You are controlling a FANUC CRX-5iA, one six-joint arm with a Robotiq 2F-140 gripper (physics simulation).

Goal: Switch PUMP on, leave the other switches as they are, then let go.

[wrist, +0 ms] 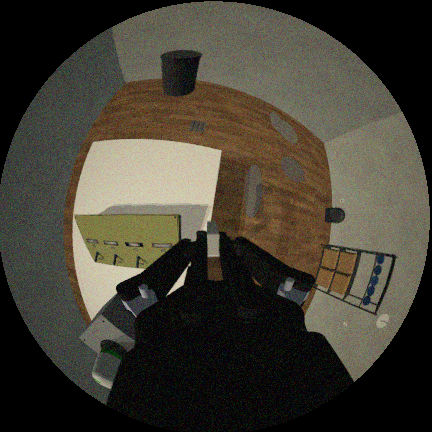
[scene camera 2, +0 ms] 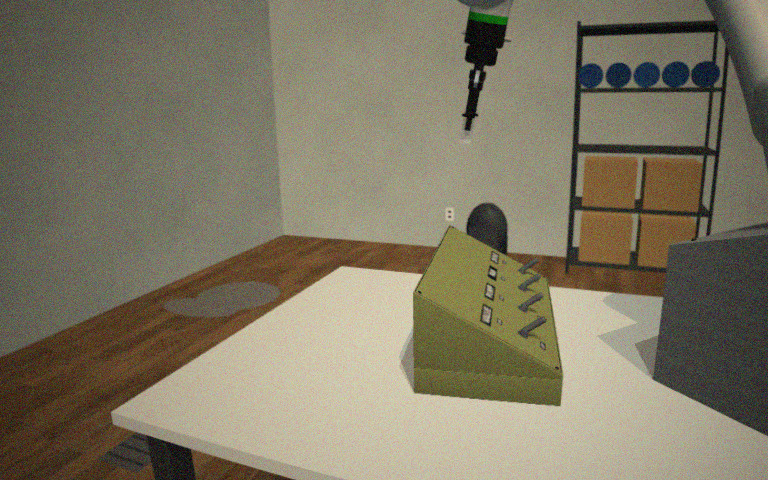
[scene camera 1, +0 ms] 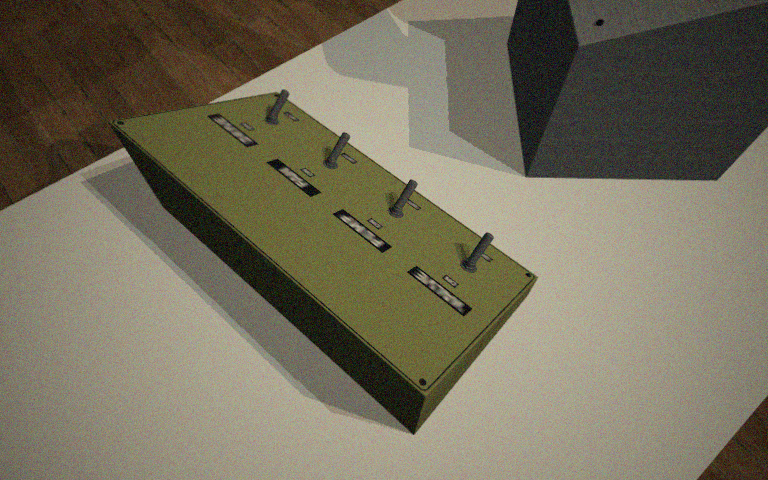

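Seen in the pictures: gripper, fingertip midpoint: (wrist: pixel 211 229) (scene camera 2: pixel 465 142); arm's base at its link origin: (wrist: pixel 113 349).
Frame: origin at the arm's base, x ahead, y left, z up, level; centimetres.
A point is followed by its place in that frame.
Note:
An olive switch box (scene camera 1: pixel 254 209) @[z -13.7, x 62.4, y -13.0 cm] (scene camera 2: pixel 475 350) @[z -21.5, x 53.4, y 14.6 cm] (wrist: pixel 130 227) @[z -14.3, x 61.7, y -16.5 cm] with a sloped top stands on the white table. A row of grey toggle levers crosses its panel, among them an end lever (scene camera 1: pixel 478 252) @[z -19.1, x 45.1, y 7.0 cm] (scene camera 2: pixel 532 327) @[z -19.5, x 44.7, y 7.4 cm]. All the levers lean alike. Each has a name plate beside it, such as the end plate (scene camera 1: pixel 439 290) @[z -17.8, x 52.7, y 7.6 cm]; the lettering is too blurred to read, so I cannot tell which is PUMP. My gripper (scene camera 2: pixel 466 135) @[z 8.2, x 65.6, y -41.6 cm] (wrist: pixel 211 229) @[z 8.2, x 65.6, y -41.6 cm] is shut and empty. It hangs high above the table, apart from the box, in the scene camera 2 view. In the wrist view a finger linkage hides part of the lever row.
A large grey block (scene camera 1: pixel 651 107) @[z -15.0, x 13.9, y 9.2 cm] (scene camera 2: pixel 713 316) @[z -15.1, x 16.4, y 6.8 cm] stands on the white table (scene camera 1: pixel 594 362) @[z -30.7, x 40.2, y 25.3 cm] (scene camera 2: pixel 271 362) @[z -30.7, x 94.1, y 12.0 cm] (wrist: pixel 145 170) @[z -30.7, x 88.8, y -13.1 cm], beside the lever side of the box. A shelf rack (scene camera 2: pixel 574 135) with boxes and blue round items stands by the wall. A dark bin (wrist: pixel 180 75) stands on the floor.

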